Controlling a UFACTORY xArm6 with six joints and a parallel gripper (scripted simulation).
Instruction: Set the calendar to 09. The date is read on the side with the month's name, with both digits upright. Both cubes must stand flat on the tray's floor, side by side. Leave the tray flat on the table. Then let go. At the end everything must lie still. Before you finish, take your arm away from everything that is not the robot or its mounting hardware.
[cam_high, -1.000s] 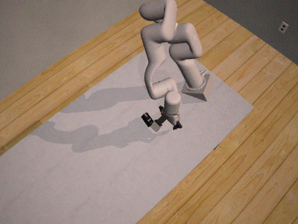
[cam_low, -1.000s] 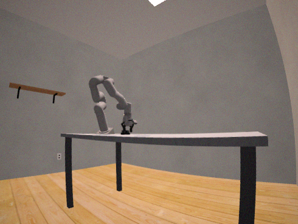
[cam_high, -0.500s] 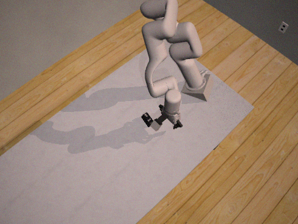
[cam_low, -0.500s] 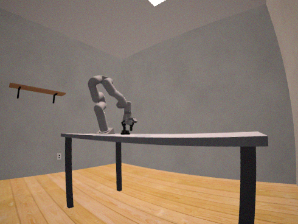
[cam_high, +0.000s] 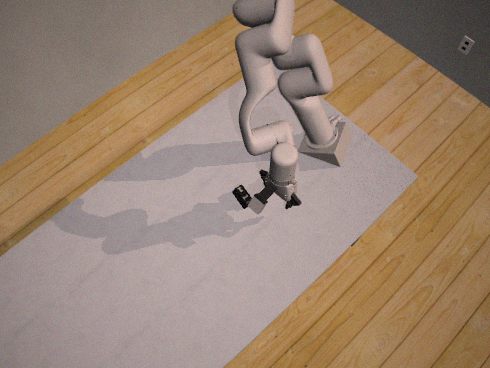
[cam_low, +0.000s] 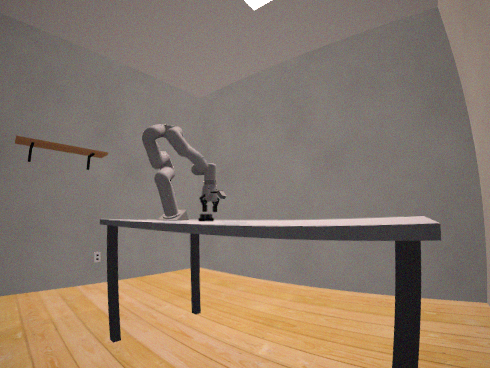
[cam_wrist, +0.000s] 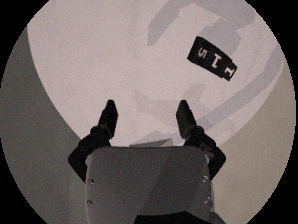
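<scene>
Now: the black cube 80 mm ahead of my hand, 80 mm to the right of it and 40 mm below it. Also, from my hand: black date cube: 80 mm ahead, 110 mm to the right, 40 mm below.
</scene>
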